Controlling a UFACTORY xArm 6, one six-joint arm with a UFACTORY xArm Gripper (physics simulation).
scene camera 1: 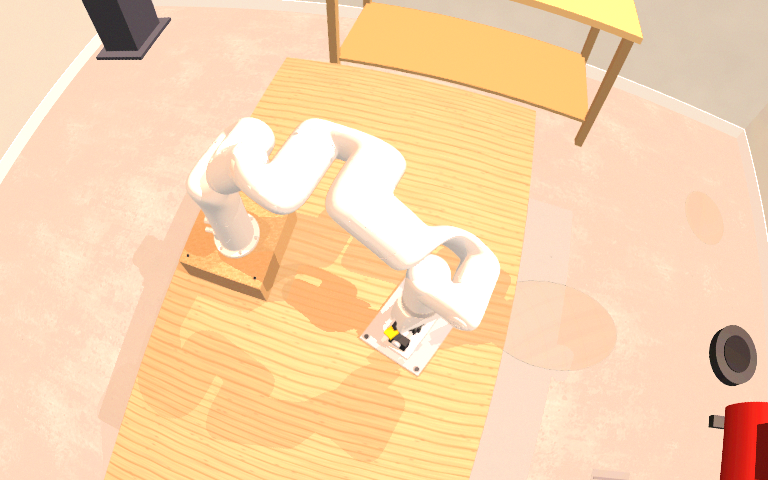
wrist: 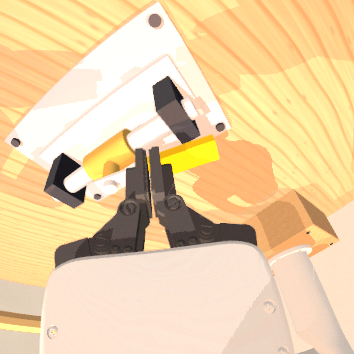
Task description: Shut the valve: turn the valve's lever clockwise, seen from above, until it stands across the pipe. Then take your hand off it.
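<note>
The valve's yellow lever (scene camera 1: 391,332) (wrist: 192,155) stands at a slant to the pipe (wrist: 149,131) in the wrist view, not squarely across it. The pipe has a yellow body (wrist: 107,154) and black blocks (wrist: 172,107) (wrist: 64,181) at its ends, on a white plate (scene camera 1: 433,344) (wrist: 65,95). My gripper (wrist: 148,161) is shut and empty. Its fingertips stand over the valve, beside the yellow body, and hide the lever's inner end. I cannot tell whether they touch the lever. In the scene view the wrist covers most of the valve.
The valve plate lies on a wooden table (scene camera 1: 441,418). My arm's base stands on a wooden block (scene camera 1: 226,274) (wrist: 295,220) to the left in the scene view. A wooden shelf unit (scene camera 1: 606,84) stands beyond the table's far edge. Dark bolts (scene camera 1: 416,369) (wrist: 155,20) stick up at the plate's corners.
</note>
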